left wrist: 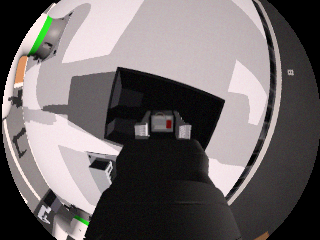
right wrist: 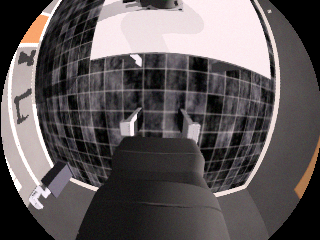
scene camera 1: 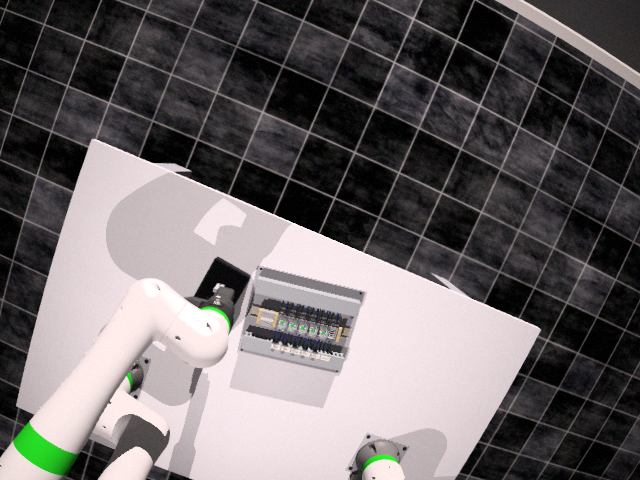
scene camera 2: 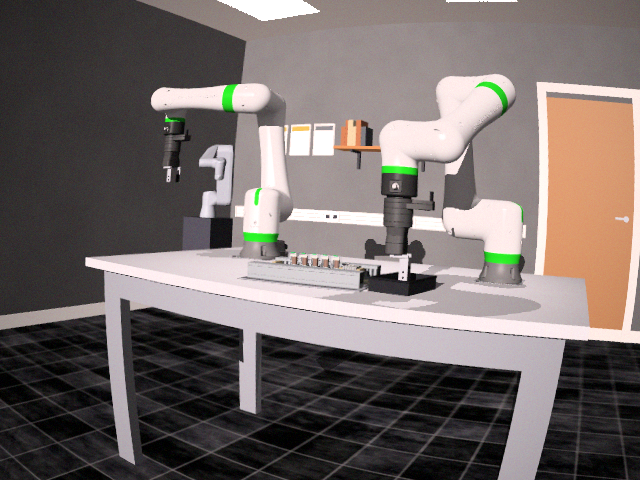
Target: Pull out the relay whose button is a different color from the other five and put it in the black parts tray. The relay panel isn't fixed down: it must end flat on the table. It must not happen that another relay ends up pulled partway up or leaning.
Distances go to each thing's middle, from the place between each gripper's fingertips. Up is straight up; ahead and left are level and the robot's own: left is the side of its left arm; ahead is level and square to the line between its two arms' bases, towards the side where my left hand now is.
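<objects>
My left hand (scene camera 2: pixel 404 280): 2 cm above the black parts tray (scene camera 1: pixel 221 274). Grey relay panel (scene camera 1: pixel 345 302), from my left hand: 25 cm to the right, 1 cm behind, 2 cm below.
My right gripper: 890 mm to the right of the grey relay panel, 380 mm short of it, 260 mm above it. Black parts tray, from my right hand: 390 mm ahead, 1140 mm to the left, 270 mm below.
</objects>
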